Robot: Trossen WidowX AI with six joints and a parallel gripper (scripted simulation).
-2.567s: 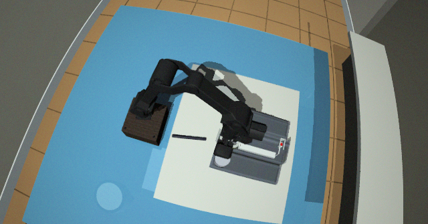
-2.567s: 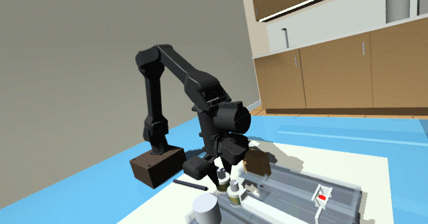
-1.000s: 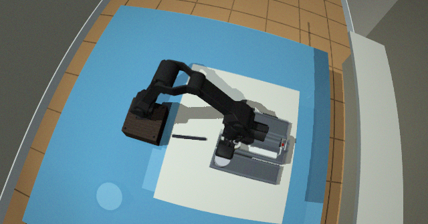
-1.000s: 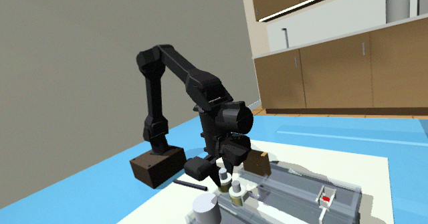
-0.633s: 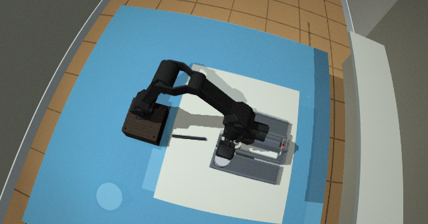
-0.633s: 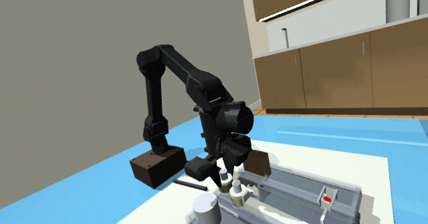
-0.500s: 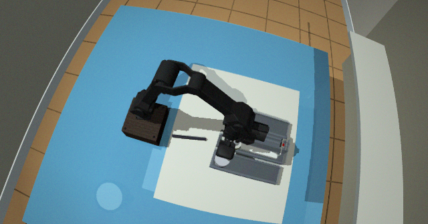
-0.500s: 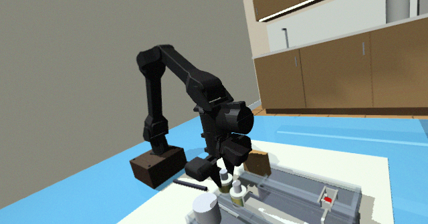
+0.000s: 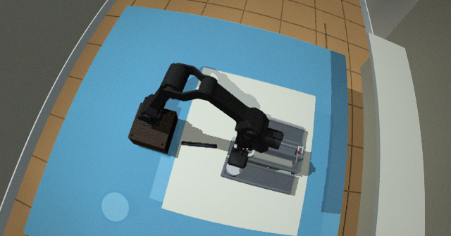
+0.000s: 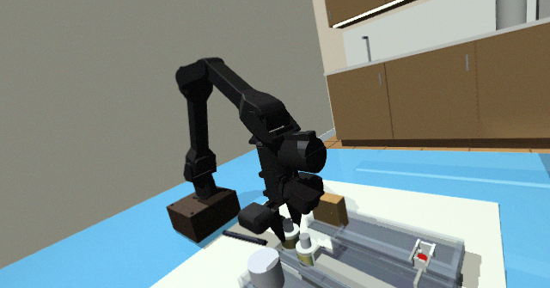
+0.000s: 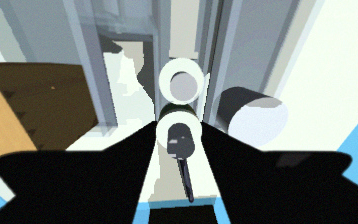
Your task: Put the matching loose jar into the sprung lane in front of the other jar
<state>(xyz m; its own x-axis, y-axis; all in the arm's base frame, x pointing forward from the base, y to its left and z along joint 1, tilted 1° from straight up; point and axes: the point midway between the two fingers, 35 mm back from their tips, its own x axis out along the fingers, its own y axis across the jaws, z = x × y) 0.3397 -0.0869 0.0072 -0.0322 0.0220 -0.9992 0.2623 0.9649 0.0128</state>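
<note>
Now: the wide grey cylinder jar 80 mm to the right of my gripper tip, 20 mm below it and 20 mm behind it. Also, from my gripper tip: brown box (120 mm to the left, 40 mm ahead, 10 mm below); then grey pusher lane (140 mm ahead, 30 mm below, 20 mm to the right); then thin dark rod (150 mm behind, 40 mm below, 10 mm to the left).
</note>
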